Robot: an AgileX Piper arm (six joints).
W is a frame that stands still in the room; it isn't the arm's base.
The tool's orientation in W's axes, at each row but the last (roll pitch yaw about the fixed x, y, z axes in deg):
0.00 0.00 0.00
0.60 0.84 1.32
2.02 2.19 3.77
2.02 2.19 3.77
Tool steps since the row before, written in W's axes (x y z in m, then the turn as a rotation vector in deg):
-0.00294 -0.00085 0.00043 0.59 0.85 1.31
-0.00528 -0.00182 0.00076 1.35 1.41 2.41
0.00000 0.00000 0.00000 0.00 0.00 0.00
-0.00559 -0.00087 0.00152 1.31 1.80 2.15
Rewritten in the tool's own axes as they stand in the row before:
-0.00294 -0.00085 0.00043 0.59 0.85 1.31
-0.00533 -0.00169 0.00070 1.35 1.40 2.42
0.00000 0.00000 0.00000 0.00 0.00 0.00
-0.00569 -0.00045 0.00132 1.34 1.79 2.14

